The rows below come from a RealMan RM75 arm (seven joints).
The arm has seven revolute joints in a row. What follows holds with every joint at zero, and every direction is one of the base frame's.
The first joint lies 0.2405 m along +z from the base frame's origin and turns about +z.
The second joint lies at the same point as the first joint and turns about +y.
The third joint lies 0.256 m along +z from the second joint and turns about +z.
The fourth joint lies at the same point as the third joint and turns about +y.
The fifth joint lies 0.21 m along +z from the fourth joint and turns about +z.
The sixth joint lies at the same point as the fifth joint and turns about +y.
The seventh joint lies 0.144 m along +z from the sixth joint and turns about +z.
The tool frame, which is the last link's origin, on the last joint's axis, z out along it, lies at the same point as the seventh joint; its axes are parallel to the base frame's.
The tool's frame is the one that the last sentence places.
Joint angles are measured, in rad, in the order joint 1, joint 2, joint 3, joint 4, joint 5, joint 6, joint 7. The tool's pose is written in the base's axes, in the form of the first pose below.
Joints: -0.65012 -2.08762 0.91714 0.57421 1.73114 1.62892 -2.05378
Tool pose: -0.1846, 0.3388, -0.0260, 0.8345, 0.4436, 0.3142, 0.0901
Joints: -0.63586 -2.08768 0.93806 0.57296 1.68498 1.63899 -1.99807
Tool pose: -0.1839, 0.3357, -0.0249, 0.8399, 0.4210, 0.3311, 0.0884
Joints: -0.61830 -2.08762 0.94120 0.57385 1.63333 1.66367 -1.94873
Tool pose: -0.1834, 0.3323, -0.0198, 0.8396, 0.3996, 0.3576, 0.0870
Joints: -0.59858 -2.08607 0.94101 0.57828 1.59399 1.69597 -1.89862
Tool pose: -0.1845, 0.3276, -0.0139, 0.8409, 0.3761, 0.3797, 0.0853
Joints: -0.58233 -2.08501 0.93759 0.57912 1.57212 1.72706 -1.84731
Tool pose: -0.1865, 0.3225, -0.0097, 0.8439, 0.3533, 0.3950, 0.0831
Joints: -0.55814 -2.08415 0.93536 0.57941 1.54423 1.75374 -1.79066
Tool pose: -0.1908, 0.3166, -0.0053, 0.8448, 0.3317, 0.4130, 0.0751
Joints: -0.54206 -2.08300 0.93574 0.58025 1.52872 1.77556 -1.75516
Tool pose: -0.1936, 0.3119, -0.0025, 0.8458, 0.3171, 0.4230, 0.0718
